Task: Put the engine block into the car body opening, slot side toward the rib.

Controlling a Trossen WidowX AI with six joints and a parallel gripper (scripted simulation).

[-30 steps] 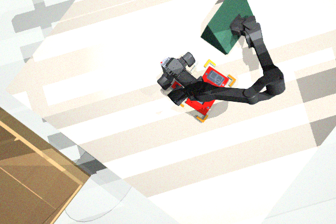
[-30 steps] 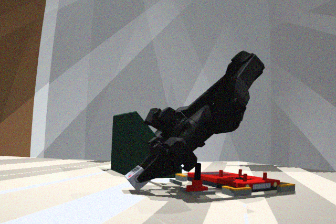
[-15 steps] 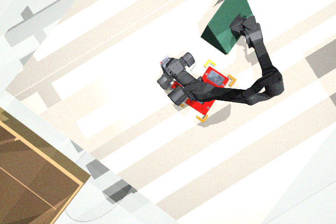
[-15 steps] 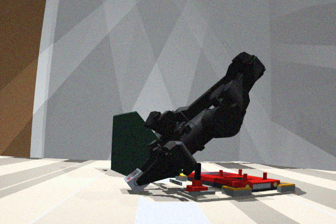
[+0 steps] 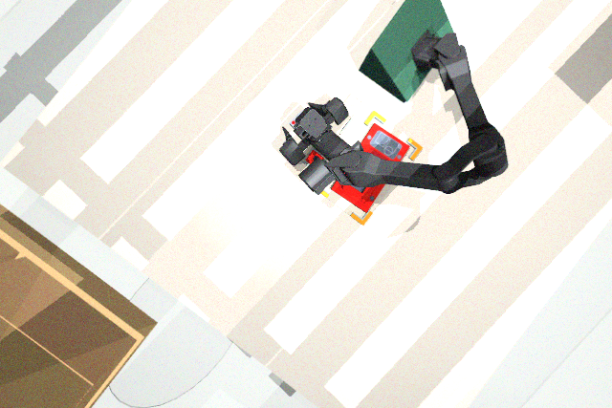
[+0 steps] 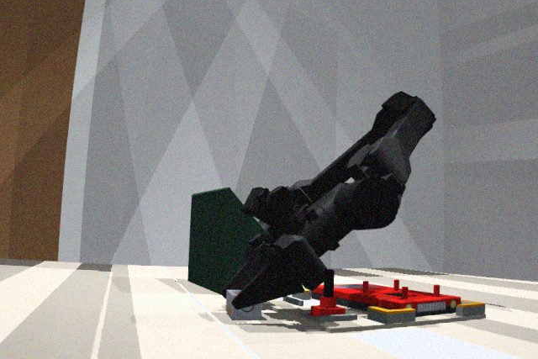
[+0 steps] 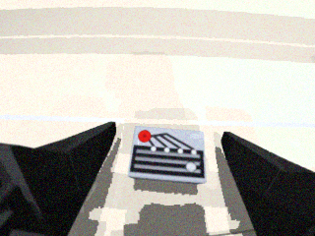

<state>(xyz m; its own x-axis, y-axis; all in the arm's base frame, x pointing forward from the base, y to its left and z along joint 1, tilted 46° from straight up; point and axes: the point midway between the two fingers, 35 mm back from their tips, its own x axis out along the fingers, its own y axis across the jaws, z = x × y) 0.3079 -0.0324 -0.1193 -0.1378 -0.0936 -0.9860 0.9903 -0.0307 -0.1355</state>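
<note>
The engine block is 2 cm to the left of my gripper tip and 1 cm below it. Also, from my gripper tip: black peg: 11 cm to the left, 6 cm ahead, 2 cm above.
</note>
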